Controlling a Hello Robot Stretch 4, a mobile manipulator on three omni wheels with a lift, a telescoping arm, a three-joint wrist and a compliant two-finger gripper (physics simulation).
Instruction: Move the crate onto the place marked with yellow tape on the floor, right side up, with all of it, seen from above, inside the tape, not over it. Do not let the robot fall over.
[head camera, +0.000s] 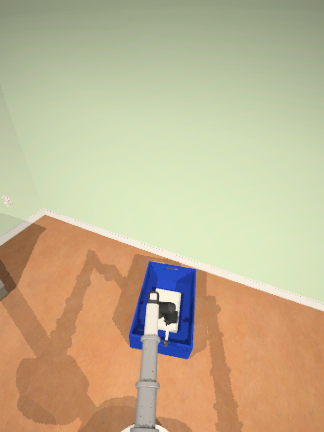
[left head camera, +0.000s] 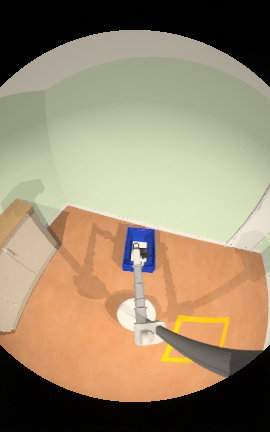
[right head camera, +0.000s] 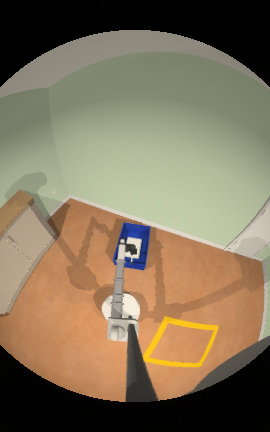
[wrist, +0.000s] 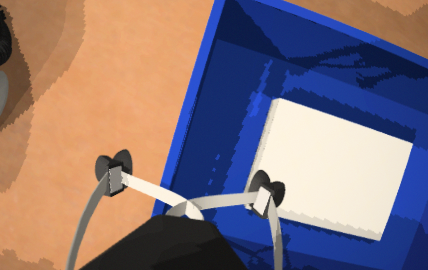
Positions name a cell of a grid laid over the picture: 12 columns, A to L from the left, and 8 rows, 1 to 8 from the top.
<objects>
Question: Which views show the blue crate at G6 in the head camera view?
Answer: The head camera view, the left head camera view, the right head camera view and the wrist view: all of them.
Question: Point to a blue crate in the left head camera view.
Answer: G5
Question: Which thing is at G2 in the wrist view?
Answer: A blue crate.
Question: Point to a blue crate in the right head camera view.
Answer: F5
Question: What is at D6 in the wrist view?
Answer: My gripper.
</objects>
